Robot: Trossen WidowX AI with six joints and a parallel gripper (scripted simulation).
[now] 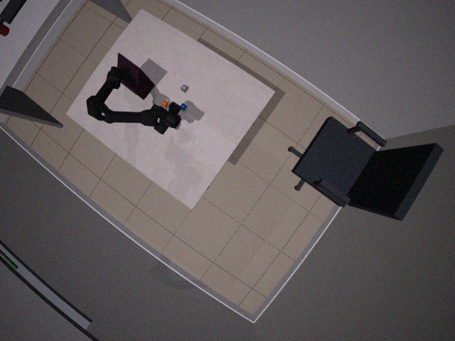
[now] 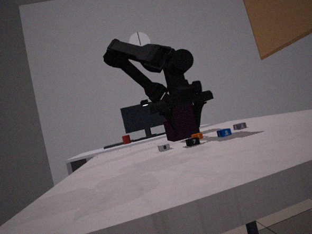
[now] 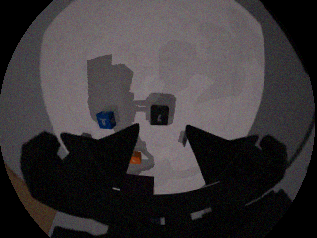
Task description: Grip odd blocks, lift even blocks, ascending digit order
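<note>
My gripper tip is now 40 mm above the black block. Round my gripper tip: light grey block: 70 mm to the right, 60 mm behind, 40 mm below; then blue block: 120 mm to the left, 40 mm below; then orange block: 110 mm behind, 80 mm to the left, 40 mm below.
</note>
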